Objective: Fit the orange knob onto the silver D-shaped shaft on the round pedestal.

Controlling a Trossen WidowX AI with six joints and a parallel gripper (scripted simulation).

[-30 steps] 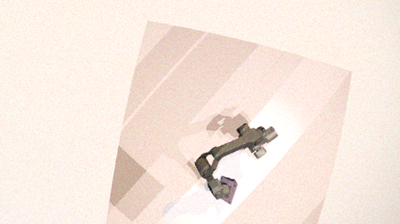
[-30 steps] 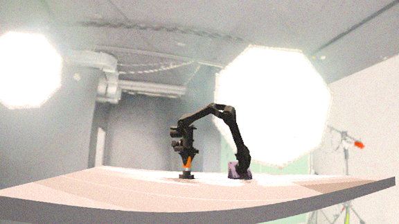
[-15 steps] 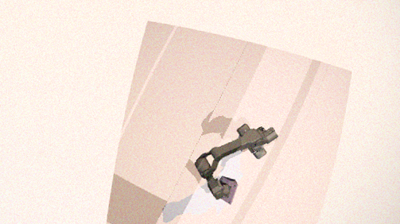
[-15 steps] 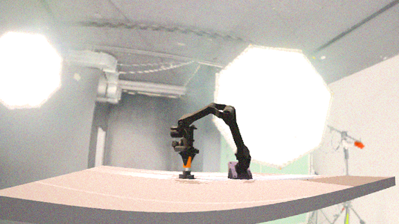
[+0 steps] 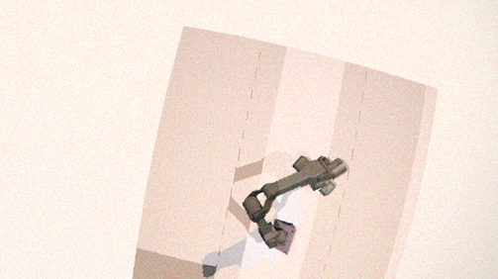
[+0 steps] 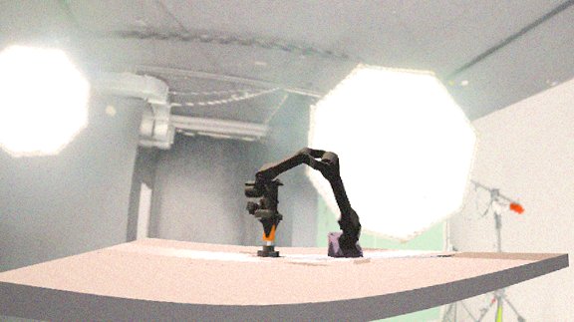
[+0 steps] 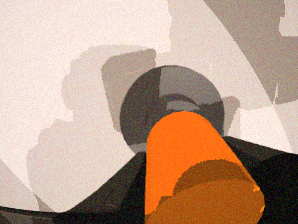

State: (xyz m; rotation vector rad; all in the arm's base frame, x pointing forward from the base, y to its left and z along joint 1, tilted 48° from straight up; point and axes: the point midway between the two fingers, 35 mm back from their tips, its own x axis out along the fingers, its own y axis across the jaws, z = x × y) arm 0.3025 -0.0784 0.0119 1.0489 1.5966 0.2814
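The dark round pedestal lies 4 cm below my gripper tip. Round my gripper tip: orange knob (3 cm above).
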